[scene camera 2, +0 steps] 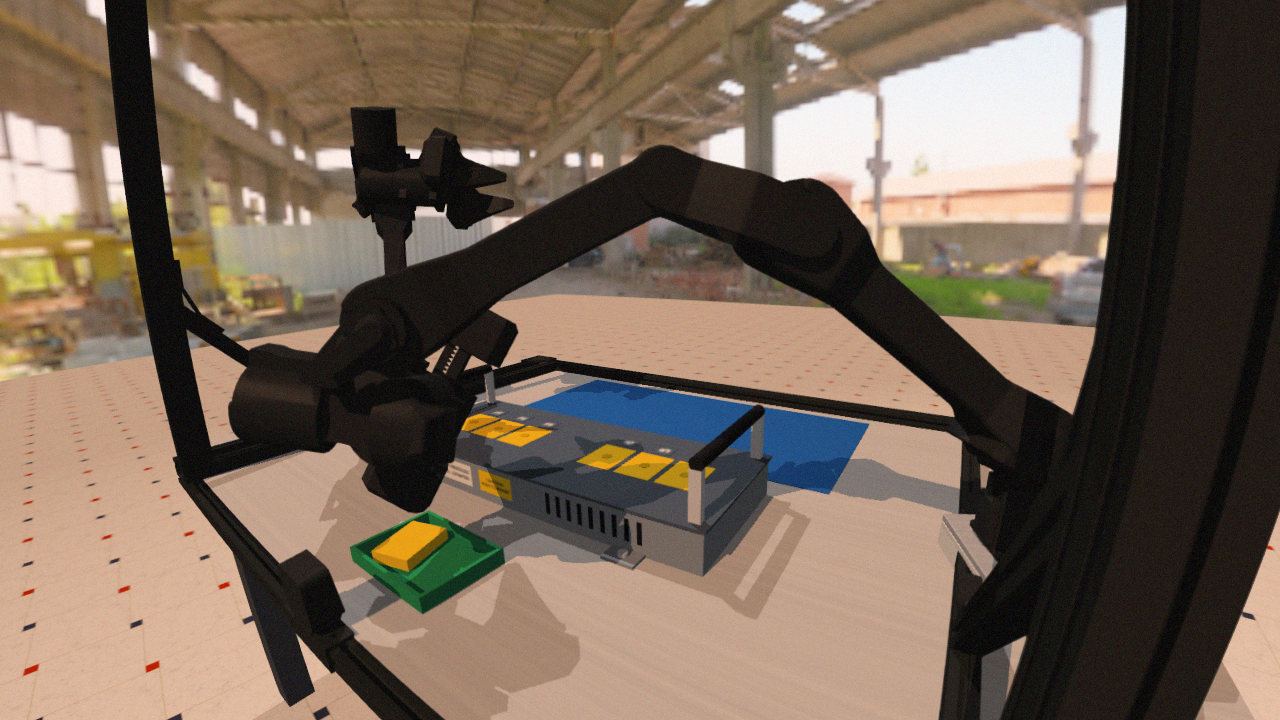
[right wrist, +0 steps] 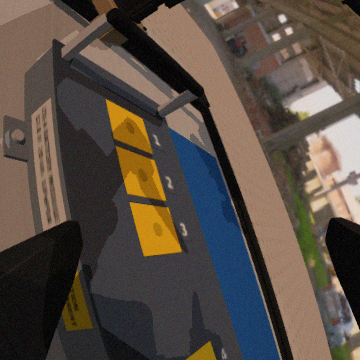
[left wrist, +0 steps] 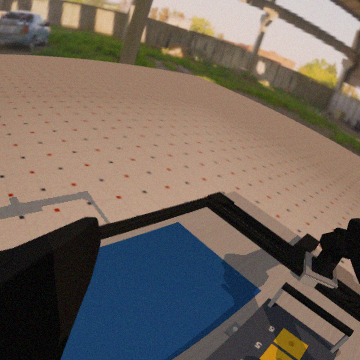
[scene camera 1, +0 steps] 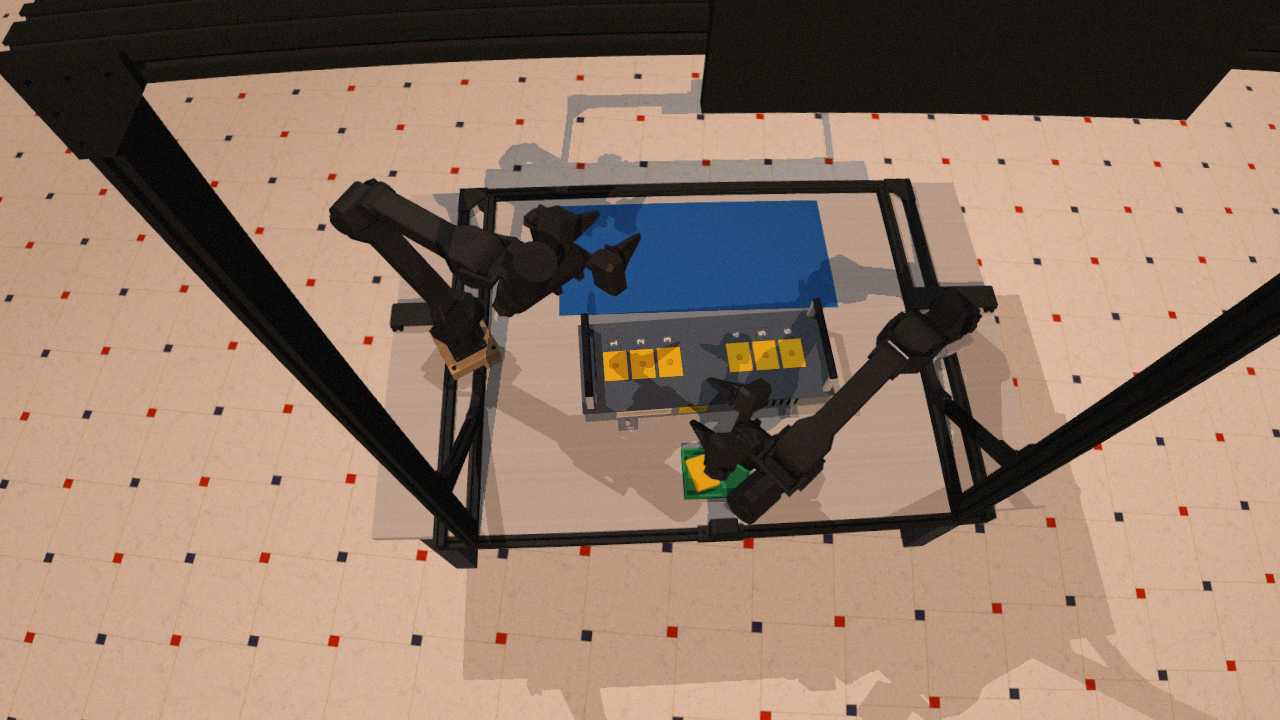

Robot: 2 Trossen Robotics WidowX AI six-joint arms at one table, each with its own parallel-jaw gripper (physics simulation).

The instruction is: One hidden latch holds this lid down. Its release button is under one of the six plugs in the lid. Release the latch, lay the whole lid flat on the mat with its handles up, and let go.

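Frame: origin at the left arm's base, x ahead, y left, z up, level; metres.
Seen in the pictures: left gripper, between the fingertips: (scene camera 2: 510, 191) (left wrist: 229, 232) (scene camera 1: 618, 224); right gripper, between the fingertips: (scene camera 2: 462, 396) (right wrist: 207, 233) (scene camera 1: 699, 400); left arm's base, origin of its link: (right wrist: 123, 6) (scene camera 1: 464, 341); right arm's base, origin of its link: (left wrist: 321, 267).
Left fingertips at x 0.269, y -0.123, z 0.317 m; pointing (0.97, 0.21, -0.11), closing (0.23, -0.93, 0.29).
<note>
Pixels of each thing's middle, then the offset from my left fingertips to it. "pt": a spot on its surface instead. Level surfaces: height alone.
- grey lid, a spot on its surface: (right wrist: 165, 300) pt 0.082 m ahead, 0.155 m right, 0.315 m down
- among them plug 1, middle of its body: (scene camera 1: 615, 365) 0.052 m back, 0.068 m right, 0.315 m down
- plug 3, middle of its body: (right wrist: 157, 228) (scene camera 1: 669, 361) 0.038 m ahead, 0.113 m right, 0.315 m down
- plug 6, middle of its body: (scene camera 1: 792, 353) 0.244 m ahead, 0.215 m right, 0.315 m down
- blue mat, height of its surface: 0.362 m down
- green tray, middle of its body: (scene camera 2: 425, 555) (scene camera 1: 716, 472) 0.004 m ahead, 0.325 m right, 0.355 m down
- yellow block, middle of its body: (scene camera 2: 410, 544) (scene camera 1: 702, 472) 0.018 m back, 0.313 m right, 0.354 m down
- small metal bracket, a spot on its surface: (right wrist: 15, 136) (scene camera 1: 629, 424) pt 0.081 m back, 0.166 m right, 0.357 m down
The grey lid (scene camera 1: 707, 335) (right wrist: 165, 300) lies on its box, with black bar handles (scene camera 1: 587, 362) (scene camera 1: 825, 344) (scene camera 2: 726, 437) upright at both ends. Six yellow plugs sit flush in it, among them plug 1 (scene camera 1: 614, 365), plug 3 (scene camera 1: 669, 361) (right wrist: 155, 230) and plug 6 (scene camera 1: 791, 352). No button shows. The blue mat (scene camera 1: 716, 250) (scene camera 2: 805, 447) (left wrist: 150, 300) lies behind the box. My left gripper (scene camera 1: 617, 225) (scene camera 2: 509, 189) is open and empty, high above the mat's left end. My right gripper (scene camera 1: 702, 402) (right wrist: 207, 233) is open and empty, above the box's front edge, pointing toward plugs 1–3.
A green tray (scene camera 1: 687, 495) (scene camera 2: 456, 586) with a yellow block (scene camera 1: 702, 472) (scene camera 2: 409, 544) stands in front of the box, partly under the right wrist. A small metal bracket (scene camera 1: 628, 424) (right wrist: 15, 136) sticks out from the box's front. A black frame (scene camera 1: 698, 188) surrounds the table.
</note>
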